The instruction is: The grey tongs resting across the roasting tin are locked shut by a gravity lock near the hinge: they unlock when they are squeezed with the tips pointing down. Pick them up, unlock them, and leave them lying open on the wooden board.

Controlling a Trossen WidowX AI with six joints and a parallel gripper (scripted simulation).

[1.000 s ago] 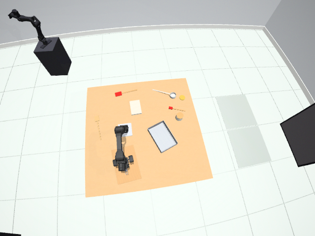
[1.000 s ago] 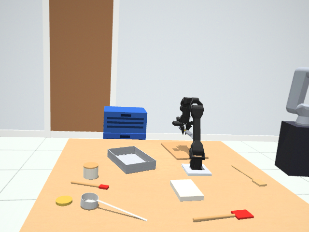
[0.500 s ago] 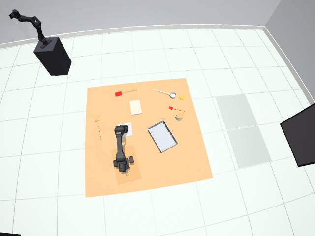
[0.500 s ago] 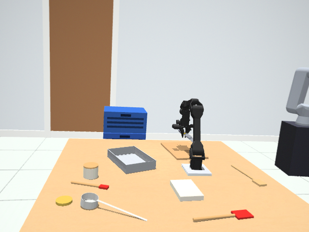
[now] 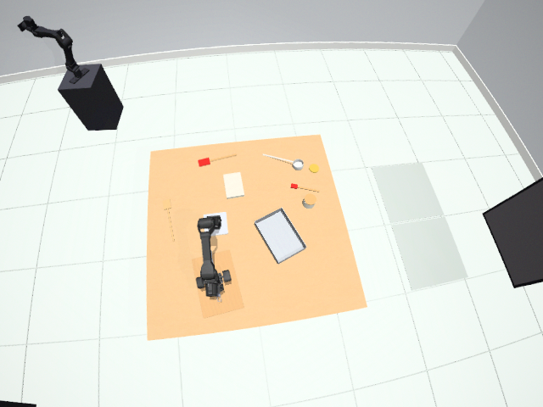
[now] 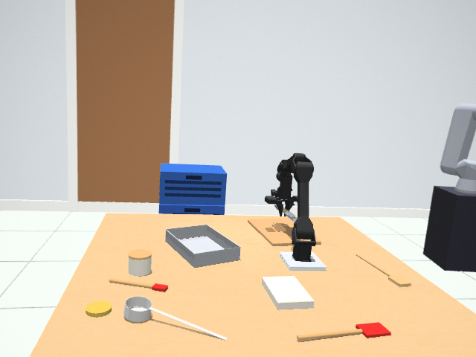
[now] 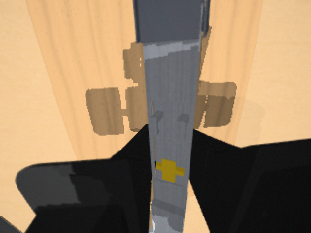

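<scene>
Right now my gripper tip is 7 cm above the wooden board. From my gripper tip the other things lie so: grey roasting tin 38 cm ahead, 29 cm to the left, 5 cm below; white block 66 cm to the left, 8 cm ahead, 7 cm below; lidded jar 59 cm ahead, 53 cm to the left, 4 cm below.
</scene>
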